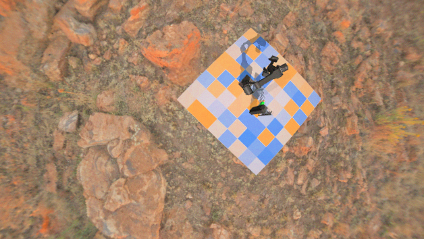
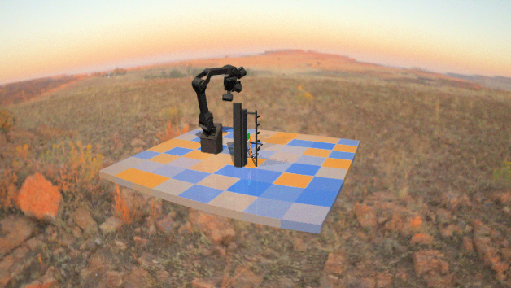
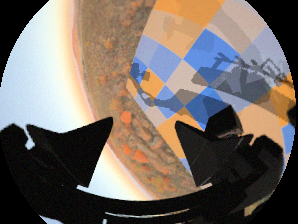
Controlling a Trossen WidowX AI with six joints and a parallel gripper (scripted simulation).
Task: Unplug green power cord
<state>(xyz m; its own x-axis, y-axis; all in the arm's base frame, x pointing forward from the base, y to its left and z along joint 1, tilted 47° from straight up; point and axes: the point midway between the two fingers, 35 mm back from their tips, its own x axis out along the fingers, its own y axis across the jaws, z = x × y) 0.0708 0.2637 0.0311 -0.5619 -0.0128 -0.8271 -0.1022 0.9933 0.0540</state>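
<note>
Now: the green plug 230 mm ahead of my gripper tip, 290 mm to the right of it and 180 mm below it.
</note>
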